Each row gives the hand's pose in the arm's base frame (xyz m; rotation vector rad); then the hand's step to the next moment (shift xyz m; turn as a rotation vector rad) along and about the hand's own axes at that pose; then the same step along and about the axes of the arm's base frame.
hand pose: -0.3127 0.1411 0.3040 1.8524 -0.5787 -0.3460
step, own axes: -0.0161 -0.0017 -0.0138 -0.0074 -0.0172 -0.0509
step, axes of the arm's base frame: -0.0062 0.0202 0.0025 0.0230 0.0491 0.0012
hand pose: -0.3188 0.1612 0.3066 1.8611 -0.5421 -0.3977
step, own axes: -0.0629 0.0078 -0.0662 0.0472 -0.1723 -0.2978
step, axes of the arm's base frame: -0.0200 0.0840 0.0307 0.2233 0.2588 -0.0612
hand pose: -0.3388 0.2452 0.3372 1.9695 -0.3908 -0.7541
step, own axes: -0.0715 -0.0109 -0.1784 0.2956 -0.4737 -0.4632
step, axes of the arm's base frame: 0.0616 0.1649 0.0780 0.5081 0.3808 -0.3509
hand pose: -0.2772 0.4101 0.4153 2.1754 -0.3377 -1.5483
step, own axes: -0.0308 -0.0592 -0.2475 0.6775 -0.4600 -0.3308
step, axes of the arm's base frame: 0.2183 0.1183 0.0638 0.5150 0.1712 -0.6968
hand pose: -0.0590 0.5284 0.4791 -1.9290 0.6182 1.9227
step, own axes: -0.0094 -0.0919 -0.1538 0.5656 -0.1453 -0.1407
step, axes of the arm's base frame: 0.1792 -0.0036 0.0070 0.1883 0.0133 -0.5703
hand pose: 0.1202 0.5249 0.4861 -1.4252 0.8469 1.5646
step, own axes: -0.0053 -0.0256 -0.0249 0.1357 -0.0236 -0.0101
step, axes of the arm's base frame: 0.0338 -0.0122 0.0035 0.0249 0.0196 -0.1344
